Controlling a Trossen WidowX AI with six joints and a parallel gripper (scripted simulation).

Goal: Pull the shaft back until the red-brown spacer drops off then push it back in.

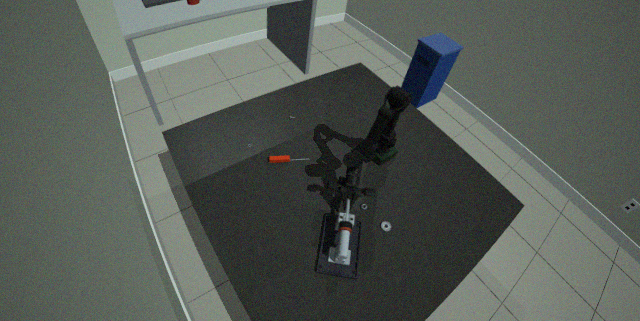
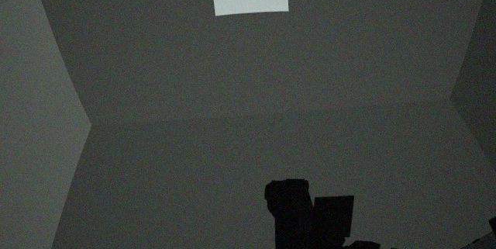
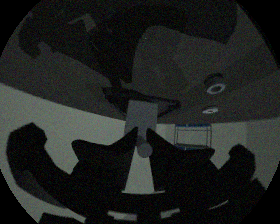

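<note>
My gripper tip is 20 mm short of the pale shaft, 30 mm to the right of it and 20 mm below it. Round my gripper tip: orange-handled screwdriver: 60 mm ahead, 350 mm to the right, 60 mm below.
</note>
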